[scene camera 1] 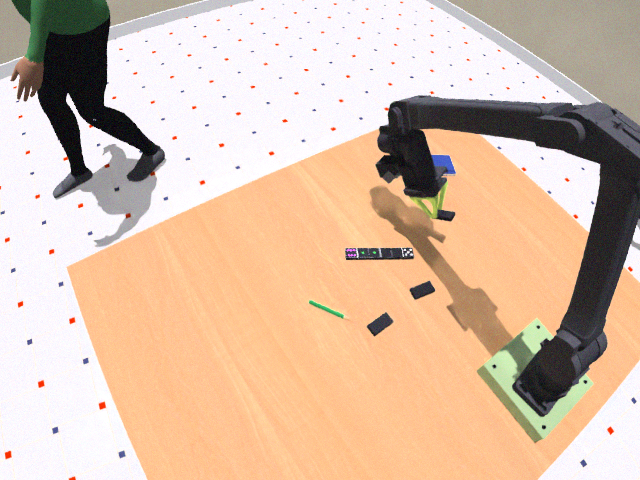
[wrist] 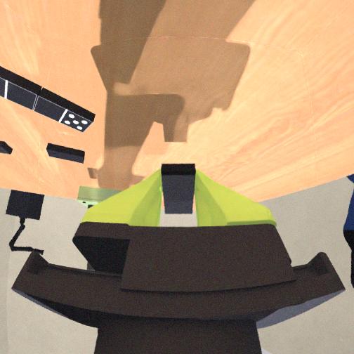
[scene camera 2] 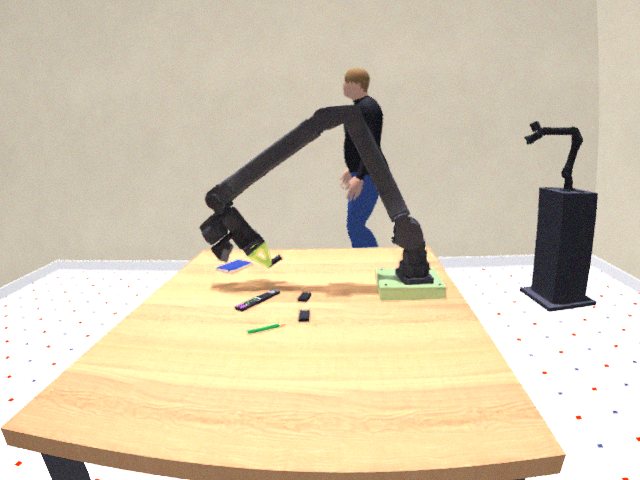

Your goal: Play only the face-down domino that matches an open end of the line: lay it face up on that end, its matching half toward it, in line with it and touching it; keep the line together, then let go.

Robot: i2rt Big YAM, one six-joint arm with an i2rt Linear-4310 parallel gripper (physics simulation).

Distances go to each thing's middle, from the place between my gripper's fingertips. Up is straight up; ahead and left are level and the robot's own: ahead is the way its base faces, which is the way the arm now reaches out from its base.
Right now my hand is 1 cm past the dark piece (wrist: 178, 179) and 1 cm below it.
